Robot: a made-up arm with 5 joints.
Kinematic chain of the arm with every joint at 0, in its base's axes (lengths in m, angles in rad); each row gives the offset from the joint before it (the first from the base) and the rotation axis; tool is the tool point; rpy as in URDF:
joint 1: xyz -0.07 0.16 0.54 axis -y
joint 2: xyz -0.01 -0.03 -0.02 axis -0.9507 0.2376 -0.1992
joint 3: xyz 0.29 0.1 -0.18 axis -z
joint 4: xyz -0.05 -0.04 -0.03 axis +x
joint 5: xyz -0.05 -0.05 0 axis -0.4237 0.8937 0.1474
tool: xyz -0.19 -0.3 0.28 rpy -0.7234 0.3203 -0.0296
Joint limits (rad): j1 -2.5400..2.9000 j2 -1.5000..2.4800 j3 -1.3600..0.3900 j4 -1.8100..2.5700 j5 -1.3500..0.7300
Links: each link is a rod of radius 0.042 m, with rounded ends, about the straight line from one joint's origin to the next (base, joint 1, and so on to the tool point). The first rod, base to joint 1, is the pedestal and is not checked.
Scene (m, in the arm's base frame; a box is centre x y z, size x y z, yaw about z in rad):
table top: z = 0
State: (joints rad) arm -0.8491 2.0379 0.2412 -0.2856 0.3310
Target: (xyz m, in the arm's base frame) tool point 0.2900 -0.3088 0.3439
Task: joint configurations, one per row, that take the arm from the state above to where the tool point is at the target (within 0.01 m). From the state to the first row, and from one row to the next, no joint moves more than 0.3 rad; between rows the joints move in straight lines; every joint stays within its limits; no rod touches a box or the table.
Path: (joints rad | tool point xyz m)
1: -0.9538 1.8359 0.0393 -0.0282 0.3237 | 0.1713 0.2652 0.5056
2: -1.0584 1.6339 -0.1626 0.2292 0.3164 | 0.3053 0.1141 0.5314
3: -1.1631 1.4319 -0.3645 0.4866 0.3091 | 0.3576 -0.0990 0.4689
4: -1.2678 1.2299 -0.5663 0.7440 0.3018 | 0.2900 -0.3088 0.3439

